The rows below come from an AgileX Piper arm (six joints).
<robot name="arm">
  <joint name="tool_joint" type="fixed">
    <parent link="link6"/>
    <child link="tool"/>
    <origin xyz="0 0 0" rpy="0 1.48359 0"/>
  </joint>
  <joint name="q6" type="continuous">
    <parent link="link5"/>
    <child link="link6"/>
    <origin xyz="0.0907 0 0.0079" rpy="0 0 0"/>
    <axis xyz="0.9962 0 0.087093"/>
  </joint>
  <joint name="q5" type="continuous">
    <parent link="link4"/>
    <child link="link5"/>
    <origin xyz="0 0 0" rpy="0 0 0"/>
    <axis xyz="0 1 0"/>
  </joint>
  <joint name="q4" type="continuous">
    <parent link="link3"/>
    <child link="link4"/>
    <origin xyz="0.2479 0 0.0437" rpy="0 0 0"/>
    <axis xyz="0.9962 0 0.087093"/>
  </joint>
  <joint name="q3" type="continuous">
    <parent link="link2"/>
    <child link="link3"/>
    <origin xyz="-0.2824 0 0.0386" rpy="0 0 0"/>
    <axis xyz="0 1 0"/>
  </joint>
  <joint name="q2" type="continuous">
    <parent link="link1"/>
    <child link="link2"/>
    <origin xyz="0 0 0" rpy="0 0 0"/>
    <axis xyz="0 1 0"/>
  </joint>
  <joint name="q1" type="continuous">
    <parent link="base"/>
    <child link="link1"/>
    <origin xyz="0 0 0.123" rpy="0 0 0"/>
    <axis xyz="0 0 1"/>
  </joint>
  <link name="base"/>
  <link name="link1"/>
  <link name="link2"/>
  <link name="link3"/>
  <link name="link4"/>
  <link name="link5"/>
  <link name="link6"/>
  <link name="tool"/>
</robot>
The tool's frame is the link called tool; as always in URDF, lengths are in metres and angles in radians. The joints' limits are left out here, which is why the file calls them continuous.
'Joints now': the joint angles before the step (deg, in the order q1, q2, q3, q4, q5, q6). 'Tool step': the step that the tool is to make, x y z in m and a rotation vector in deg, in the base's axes. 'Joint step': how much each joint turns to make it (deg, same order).
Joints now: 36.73 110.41 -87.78 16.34 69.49 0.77
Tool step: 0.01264 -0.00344 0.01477 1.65 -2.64 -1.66
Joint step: -1.45 0.00 -3.34 -0.27 0.15 0.34
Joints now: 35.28 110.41 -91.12 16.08 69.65 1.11
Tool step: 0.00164 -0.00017 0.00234 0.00 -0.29 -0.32
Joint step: -0.12 0.08 -0.67 -0.23 0.27 0.35
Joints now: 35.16 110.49 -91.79 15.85 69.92 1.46
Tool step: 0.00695 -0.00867 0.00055 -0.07 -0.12 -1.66
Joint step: -1.58 0.00 -0.13 -0.15 0.04 0.13
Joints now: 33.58 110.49 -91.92 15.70 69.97 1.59
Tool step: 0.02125 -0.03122 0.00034 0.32 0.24 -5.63
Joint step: -5.56 0.00 -0.04 0.40 0.09 0.00
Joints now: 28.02 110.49 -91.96 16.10 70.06 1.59
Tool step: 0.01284 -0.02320 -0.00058 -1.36 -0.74 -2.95
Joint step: -3.52 0.00 0.00 -1.56 -0.01 -0.21
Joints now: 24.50 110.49 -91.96 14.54 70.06 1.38
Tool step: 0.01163 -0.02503 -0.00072 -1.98 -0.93 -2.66
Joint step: -3.54 0.00 0.00 -2.20 -0.01 -0.38
